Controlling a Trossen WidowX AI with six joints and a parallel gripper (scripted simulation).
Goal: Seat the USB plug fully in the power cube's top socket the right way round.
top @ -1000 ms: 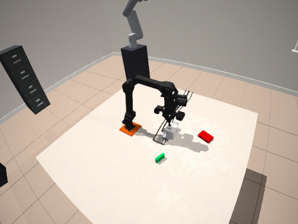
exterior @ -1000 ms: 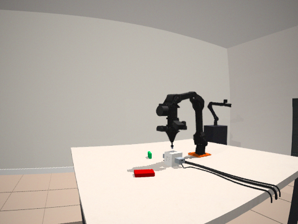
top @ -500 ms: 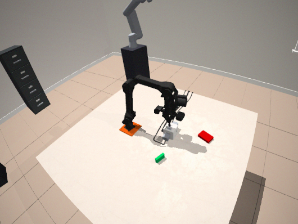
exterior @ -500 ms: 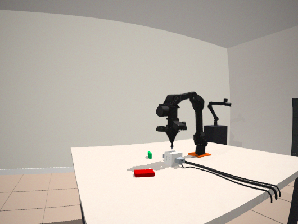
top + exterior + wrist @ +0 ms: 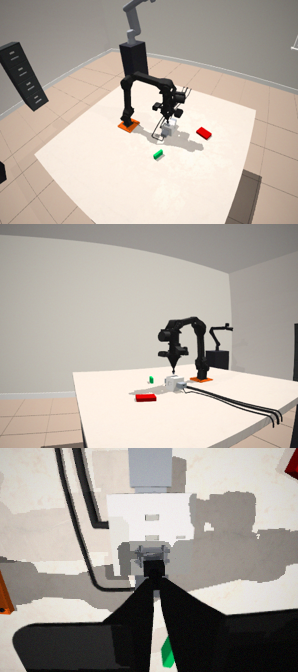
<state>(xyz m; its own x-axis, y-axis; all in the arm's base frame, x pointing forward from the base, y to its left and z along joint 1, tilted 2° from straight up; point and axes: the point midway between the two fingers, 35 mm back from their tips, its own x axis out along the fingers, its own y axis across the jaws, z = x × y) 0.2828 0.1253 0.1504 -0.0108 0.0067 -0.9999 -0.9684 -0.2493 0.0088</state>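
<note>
Right now my gripper tip is 20 mm above the black USB plug. From my gripper tip the other things lie so: red block (200 mm ahead, 150 mm to the left, 120 mm below); green block (180 mm to the right, 110 mm below, 80 mm ahead).
</note>
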